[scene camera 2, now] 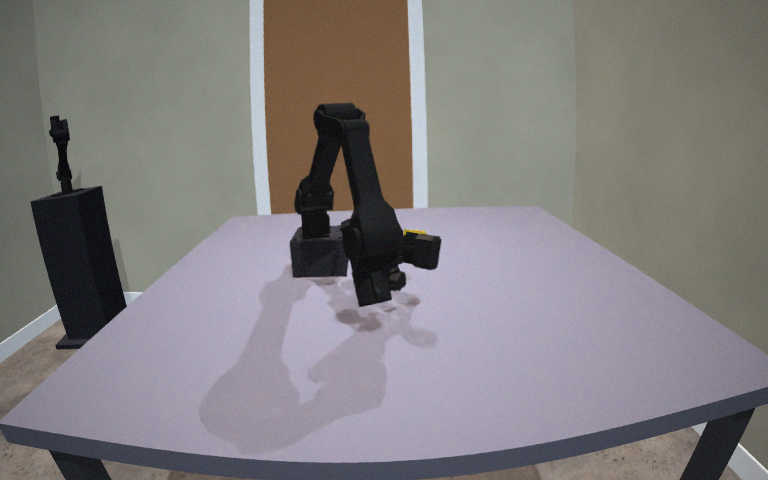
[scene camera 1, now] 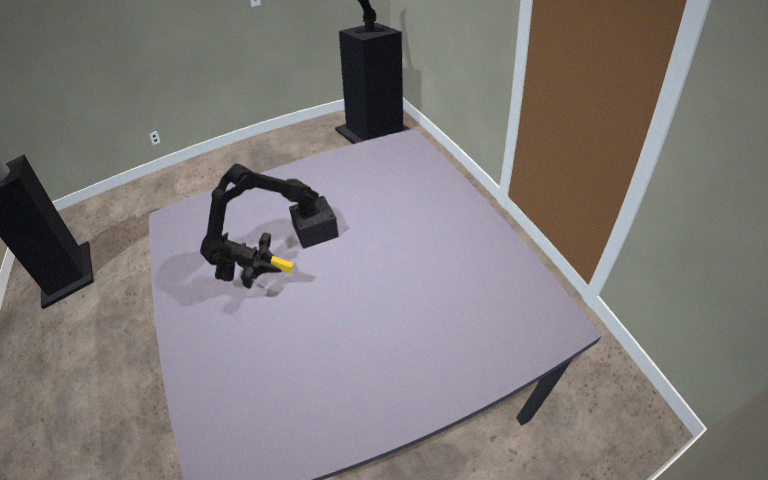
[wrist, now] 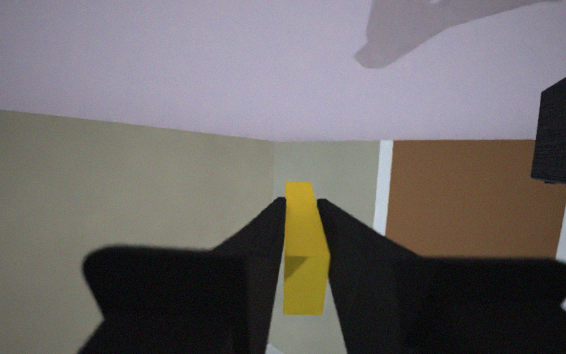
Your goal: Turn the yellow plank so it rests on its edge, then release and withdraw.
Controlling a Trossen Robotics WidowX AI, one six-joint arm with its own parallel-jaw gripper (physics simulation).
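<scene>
The yellow plank (scene camera 1: 282, 264) (scene camera 2: 415, 231) (wrist: 305, 235) is clamped between the two black fingers and sticks out past their tips in scene camera 1. My gripper (scene camera 1: 274, 264) (wrist: 300, 205) is shut on it and points roughly level, sideways over the table. The plank appears held in the air above the table, with a shadow apart from it. In scene camera 2 a thin yellow strip of the plank shows above a dark gripper part, and the fingertips are hidden. In the wrist view the table surface lies across the top, with walls and a door behind the plank.
The pale purple table (scene camera 1: 396, 316) (scene camera 2: 538, 339) (wrist: 175, 65) carries the arm's black base block (scene camera 1: 317, 229) (scene camera 2: 320, 257) (wrist: 552, 135), close beside the plank. Dark pedestals (scene camera 1: 370, 82) (scene camera 2: 73, 260) stand off the table. A brown door (scene camera 1: 589, 130) is beyond one table edge.
</scene>
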